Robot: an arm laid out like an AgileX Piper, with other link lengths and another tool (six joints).
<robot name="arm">
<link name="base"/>
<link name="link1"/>
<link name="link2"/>
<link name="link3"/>
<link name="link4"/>
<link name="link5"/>
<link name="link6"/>
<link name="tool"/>
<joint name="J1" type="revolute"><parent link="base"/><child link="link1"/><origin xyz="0 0 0.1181"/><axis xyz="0 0 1"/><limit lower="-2.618" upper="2.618"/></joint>
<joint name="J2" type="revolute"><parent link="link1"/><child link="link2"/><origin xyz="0 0 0"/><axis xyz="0 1 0"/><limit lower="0" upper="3.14"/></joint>
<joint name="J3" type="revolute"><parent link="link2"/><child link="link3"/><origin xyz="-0.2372 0 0.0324"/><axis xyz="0 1 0"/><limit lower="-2.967" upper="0"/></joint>
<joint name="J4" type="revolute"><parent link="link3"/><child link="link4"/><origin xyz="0.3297 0 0.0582"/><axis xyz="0.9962 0 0.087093"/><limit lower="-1.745" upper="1.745"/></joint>
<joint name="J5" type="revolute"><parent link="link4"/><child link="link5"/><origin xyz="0 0 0"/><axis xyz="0 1 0"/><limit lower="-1.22" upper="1.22"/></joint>
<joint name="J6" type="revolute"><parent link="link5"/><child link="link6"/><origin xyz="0.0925 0 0.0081"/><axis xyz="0.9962 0 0.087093"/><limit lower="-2.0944" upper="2.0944"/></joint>
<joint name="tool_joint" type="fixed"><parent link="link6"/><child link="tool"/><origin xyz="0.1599 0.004 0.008" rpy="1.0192 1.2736 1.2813"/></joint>
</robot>
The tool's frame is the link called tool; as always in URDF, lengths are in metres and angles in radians.
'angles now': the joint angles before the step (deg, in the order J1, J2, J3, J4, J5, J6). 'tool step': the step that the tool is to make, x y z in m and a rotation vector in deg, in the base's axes. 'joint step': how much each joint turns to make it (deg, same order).
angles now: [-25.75 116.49 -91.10 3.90 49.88 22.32]
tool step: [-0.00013 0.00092 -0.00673 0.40 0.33 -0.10]
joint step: [0.00 0.77 0.00 0.24 -0.30 0.00]
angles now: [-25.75 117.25 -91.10 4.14 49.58 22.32]
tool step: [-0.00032 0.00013 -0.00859 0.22 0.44 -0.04]
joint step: [0.00 0.98 0.00 0.02 -0.50 0.00]
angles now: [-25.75 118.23 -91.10 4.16 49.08 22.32]
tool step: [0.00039 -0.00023 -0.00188 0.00 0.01 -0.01]
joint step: [0.00 0.26 -0.04 0.00 -0.21 -0.01]
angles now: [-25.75 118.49 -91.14 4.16 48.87 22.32]
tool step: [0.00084 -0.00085 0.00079 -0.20 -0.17 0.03]
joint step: [0.00 -0.01 -0.08 -0.11 -0.15 0.00]
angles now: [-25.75 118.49 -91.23 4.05 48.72 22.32]
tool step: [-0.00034 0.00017 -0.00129 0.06 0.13 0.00]
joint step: [0.00 0.14 0.00 0.00 0.01 0.00]
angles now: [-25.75 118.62 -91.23 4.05 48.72 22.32]
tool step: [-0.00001 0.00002 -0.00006 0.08 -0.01 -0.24]
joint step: [0.00 0.01 0.00 -0.01 0.01 0.26]
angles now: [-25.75 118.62 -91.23 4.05 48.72 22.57]
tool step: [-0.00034 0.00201 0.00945 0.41 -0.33 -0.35]
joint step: [0.00 -1.10 -0.04 0.42 1.01 0.28]
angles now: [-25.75 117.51 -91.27 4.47 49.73 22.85]
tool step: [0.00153 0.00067 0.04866 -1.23 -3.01 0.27]
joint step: [0.00 -5.59 0.11 0.21 2.26 -0.17]
